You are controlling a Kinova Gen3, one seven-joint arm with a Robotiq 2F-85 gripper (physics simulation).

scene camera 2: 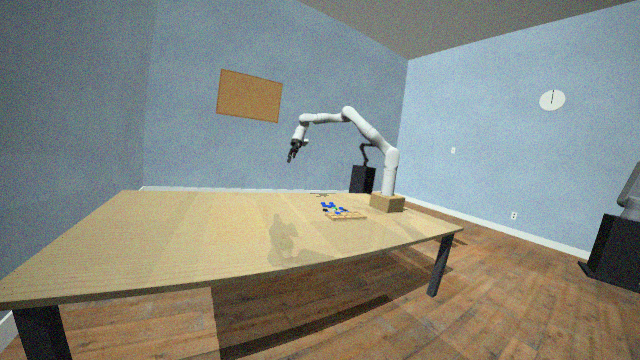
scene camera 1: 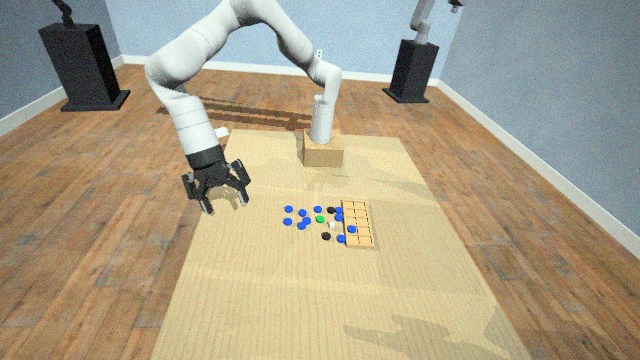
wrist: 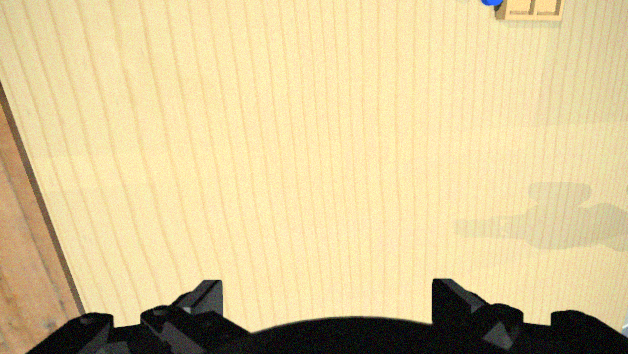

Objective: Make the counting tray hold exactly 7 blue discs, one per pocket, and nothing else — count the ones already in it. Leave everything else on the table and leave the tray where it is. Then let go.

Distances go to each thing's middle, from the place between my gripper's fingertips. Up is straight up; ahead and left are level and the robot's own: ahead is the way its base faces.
The wooden counting tray (scene camera 1: 355, 212) is 120 mm behind my hand, 420 mm to the left of it and 240 mm below it.
